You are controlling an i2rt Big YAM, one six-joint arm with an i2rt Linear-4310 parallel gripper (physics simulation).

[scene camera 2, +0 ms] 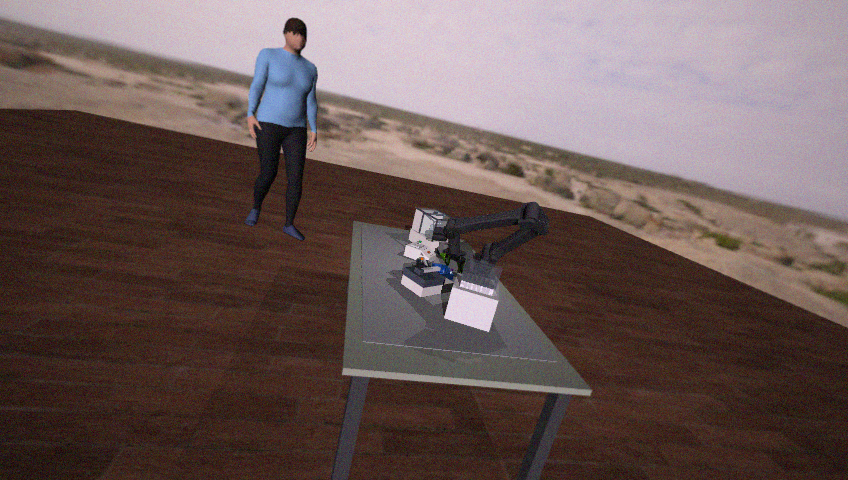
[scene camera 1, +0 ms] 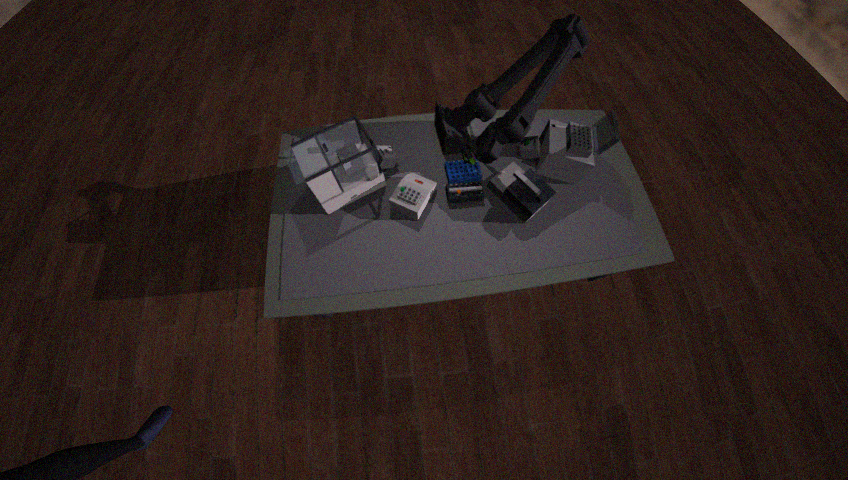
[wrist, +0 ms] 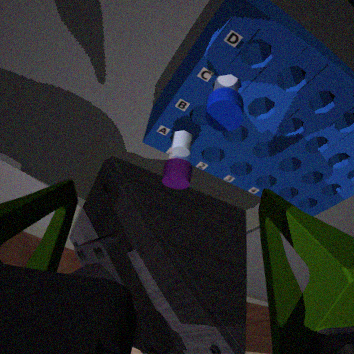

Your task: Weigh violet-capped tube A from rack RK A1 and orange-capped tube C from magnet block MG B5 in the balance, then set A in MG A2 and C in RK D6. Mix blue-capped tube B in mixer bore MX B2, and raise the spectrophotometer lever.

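Frame: origin at the arm's base, x ahead, y left, z up, level; centimetres.
Where they show: gripper, fingertip midpoint: (scene camera 2: 454,269) (scene camera 1: 473,154) (wrist: 165,194); arm's base, origin of the base link: (scene camera 1: 454,122).
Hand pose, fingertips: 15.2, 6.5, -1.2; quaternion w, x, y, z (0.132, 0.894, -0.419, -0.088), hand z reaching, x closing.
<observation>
Each offset is from my fingertips to the top centre of the thing, as dx, dy, dz. "pt": to the spot under its first point.
My gripper (scene camera 1: 470,160) (scene camera 2: 452,259) (wrist: 165,194) is open and empty, its green fingers wide apart near the blue rack {+5.0, -3.8, -2.5} (scene camera 1: 464,170) (scene camera 2: 443,270) (wrist: 280,107). The violet-capped tube A {+1.4, +0.4, +0.0} (wrist: 177,172) stands in the rack's A1 corner and shows between the fingertips in the wrist view, apart from both. The blue-capped tube B {+5.2, +1.1, +0.0} (wrist: 225,107) stands in the rack near label C. An orange cap {+16.4, -6.6, +0.1} (scene camera 1: 458,191) (scene camera 2: 422,260) shows at the dark magnet block {+14.6, -3.9, -0.7} (scene camera 1: 465,198) beside the rack. The glass-sided balance {pt +20.4, -50.7, +6.5} (scene camera 1: 326,191) (scene camera 2: 423,223) is at the left of the table.
A white device with a dotted top {+16.2, -22.4, +1.5} (scene camera 1: 421,185) (scene camera 2: 416,249) stands between balance and rack. A dark-topped device with a light bar {+13.8, +17.0, +4.7} (scene camera 1: 527,199) (scene camera 2: 421,286) stands across from it. A white unit with a grid {-4.0, +33.0, +11.5} (scene camera 1: 557,137) (scene camera 2: 470,309) is at the right. A large dark block (wrist: 200,225) lies below the rack in the wrist view.
</observation>
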